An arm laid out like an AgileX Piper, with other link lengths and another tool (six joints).
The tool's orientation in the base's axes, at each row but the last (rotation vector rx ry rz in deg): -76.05, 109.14, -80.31; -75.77, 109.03, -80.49; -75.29, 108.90, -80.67; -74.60, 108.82, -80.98; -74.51, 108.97, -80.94; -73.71, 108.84, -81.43; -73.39, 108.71, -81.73; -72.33, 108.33, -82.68; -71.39, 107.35, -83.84
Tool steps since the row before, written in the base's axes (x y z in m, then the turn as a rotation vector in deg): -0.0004, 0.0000, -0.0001, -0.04, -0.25, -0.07; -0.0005, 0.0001, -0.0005, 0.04, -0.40, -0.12; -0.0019, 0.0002, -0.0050, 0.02, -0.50, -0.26; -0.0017, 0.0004, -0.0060, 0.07, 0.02, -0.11; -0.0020, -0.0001, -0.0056, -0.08, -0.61, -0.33; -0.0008, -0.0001, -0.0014, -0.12, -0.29, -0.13; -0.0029, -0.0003, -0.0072, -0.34, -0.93, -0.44; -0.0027, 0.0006, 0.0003, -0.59, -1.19, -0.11; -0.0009, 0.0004, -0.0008, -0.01, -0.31, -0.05
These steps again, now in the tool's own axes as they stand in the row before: 0.0002, 0.0003, -0.0003, 0.22, 0.07, 0.12; 0.0000, 0.0007, -0.0002, 0.31, 0.08, 0.27; -0.0002, 0.0053, 0.0004, 0.38, 0.21, 0.36; -0.0006, 0.0062, 0.0008, -0.07, 0.07, 0.09; 0.0000, 0.0059, 0.0006, 0.51, 0.31, 0.37; 0.0002, 0.0016, 0.0000, 0.28, 0.16, 0.10; 0.0004, 0.0077, 0.0006, 0.89, 0.50, 0.37; 0.0008, 0.0008, -0.0025, 1.29, 0.29, 0.19; 0.0000, 0.0011, -0.0006, 0.26, 0.04, 0.17
